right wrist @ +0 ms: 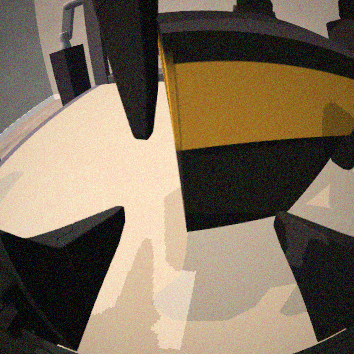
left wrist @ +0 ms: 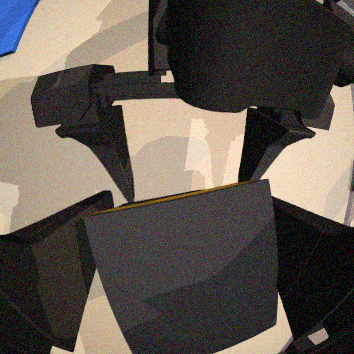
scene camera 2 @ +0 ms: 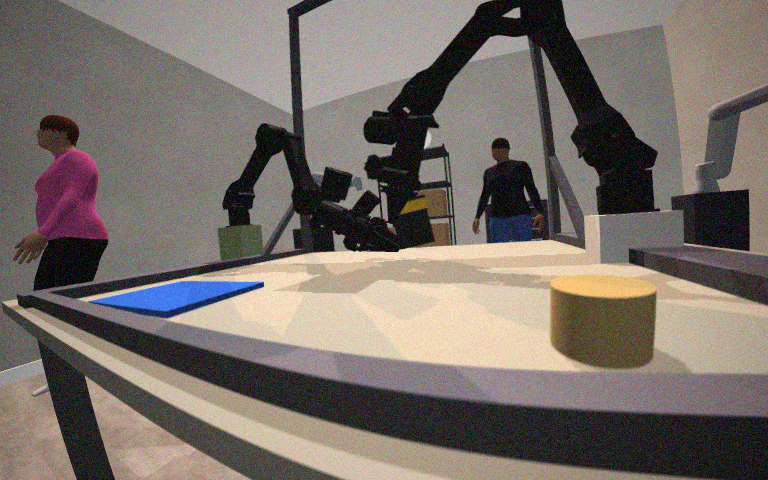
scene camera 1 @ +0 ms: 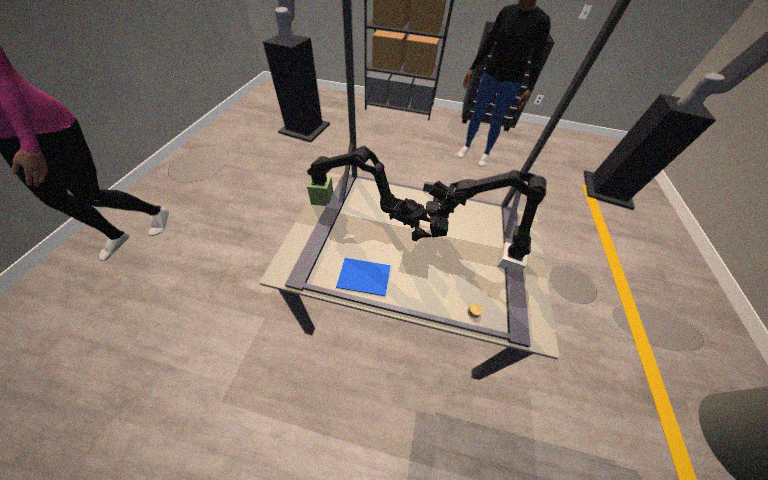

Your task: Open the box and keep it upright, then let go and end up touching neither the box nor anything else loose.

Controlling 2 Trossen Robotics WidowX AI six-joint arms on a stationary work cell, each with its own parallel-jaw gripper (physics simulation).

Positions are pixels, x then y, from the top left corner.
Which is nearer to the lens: the black box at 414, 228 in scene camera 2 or the yellow cylinder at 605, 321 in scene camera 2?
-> The yellow cylinder.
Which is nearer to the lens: the flat blue square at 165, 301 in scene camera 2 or the yellow cylinder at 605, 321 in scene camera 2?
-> The yellow cylinder.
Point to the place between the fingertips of my right gripper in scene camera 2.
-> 402, 246
